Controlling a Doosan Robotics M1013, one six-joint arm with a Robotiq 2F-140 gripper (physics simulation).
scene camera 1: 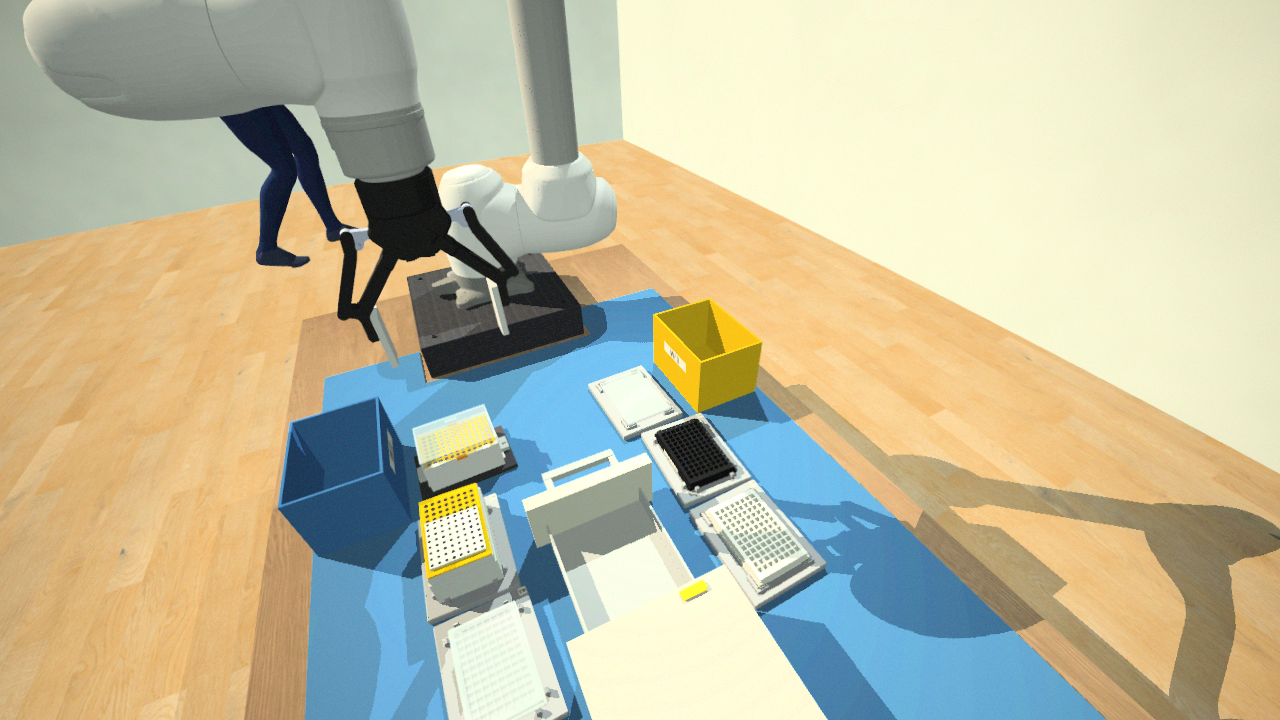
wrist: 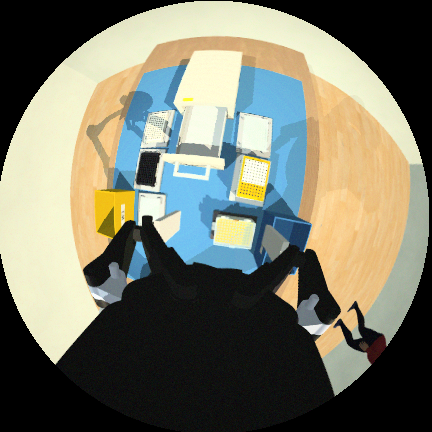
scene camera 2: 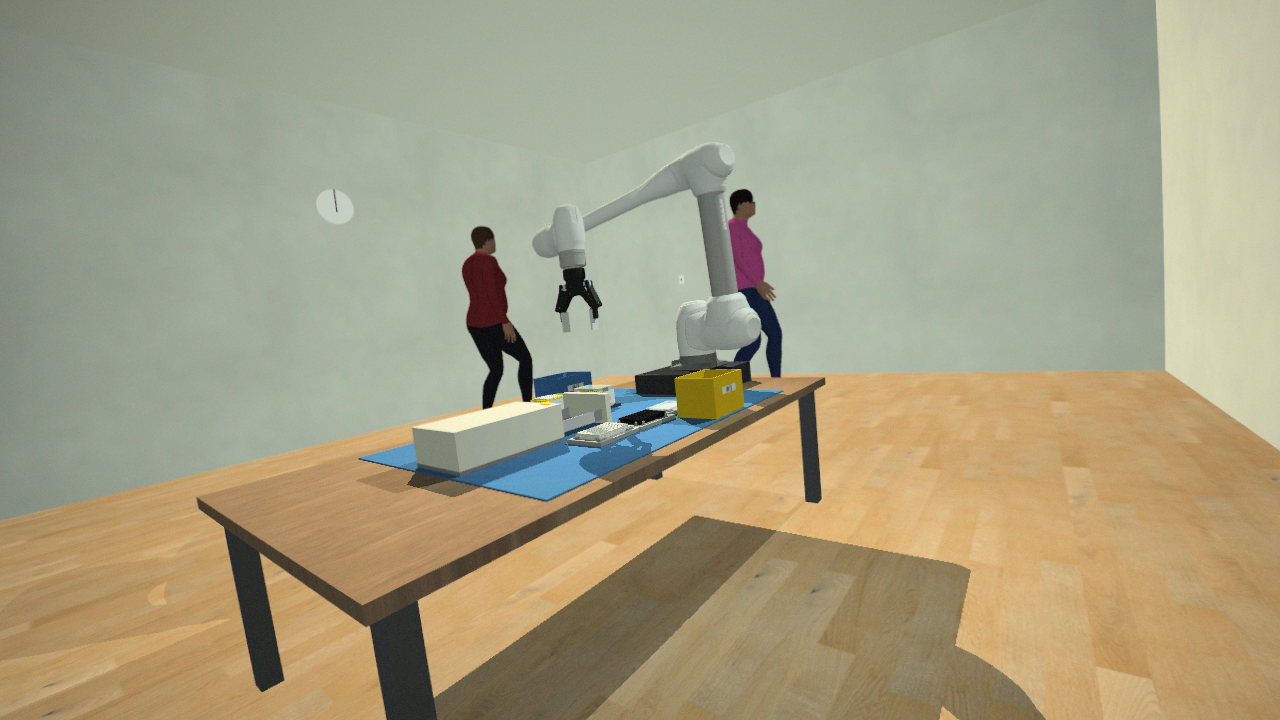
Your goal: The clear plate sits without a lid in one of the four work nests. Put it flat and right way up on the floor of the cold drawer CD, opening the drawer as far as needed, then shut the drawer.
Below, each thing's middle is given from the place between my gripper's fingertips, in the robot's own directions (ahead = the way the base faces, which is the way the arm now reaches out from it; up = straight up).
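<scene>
Yellow-and-white tip rack [scene camera 1: 460,551]: 100 mm ahead of my hand, 70 mm to the right, 240 mm below. Black plate [scene camera 1: 697,458]: a good way ahead of my hand, far to the left, far below. White plate [scene camera 1: 766,549]: far ahead of my hand, far to the left, far below.
</scene>
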